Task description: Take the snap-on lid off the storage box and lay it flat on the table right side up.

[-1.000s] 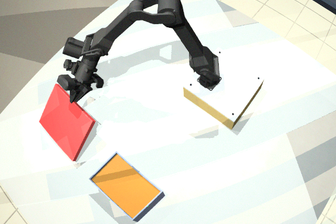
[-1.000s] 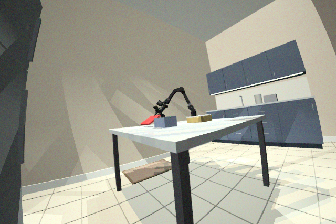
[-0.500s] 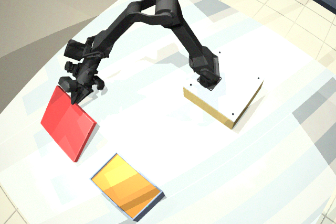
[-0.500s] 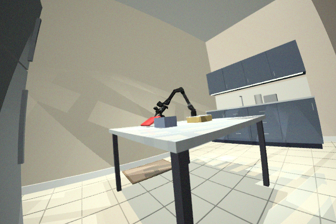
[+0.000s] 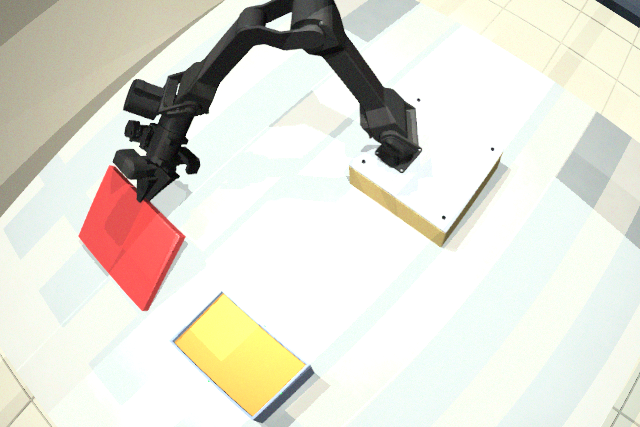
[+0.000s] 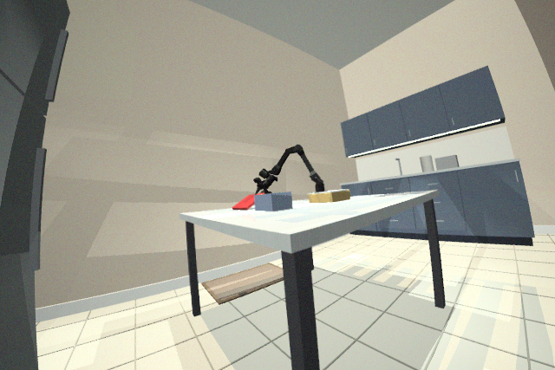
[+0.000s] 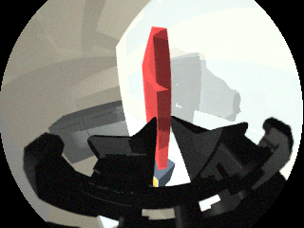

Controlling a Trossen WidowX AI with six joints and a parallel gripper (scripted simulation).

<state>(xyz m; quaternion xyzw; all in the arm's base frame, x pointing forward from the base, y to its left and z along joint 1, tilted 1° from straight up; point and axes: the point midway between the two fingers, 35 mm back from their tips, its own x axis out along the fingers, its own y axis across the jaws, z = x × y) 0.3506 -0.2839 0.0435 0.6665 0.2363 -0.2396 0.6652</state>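
My gripper tip is now 7 cm short of the red lid and 4 cm above it. From my gripper tip the other things lie so: storage box (33 cm to the left, 8 cm ahead, 4 cm below).
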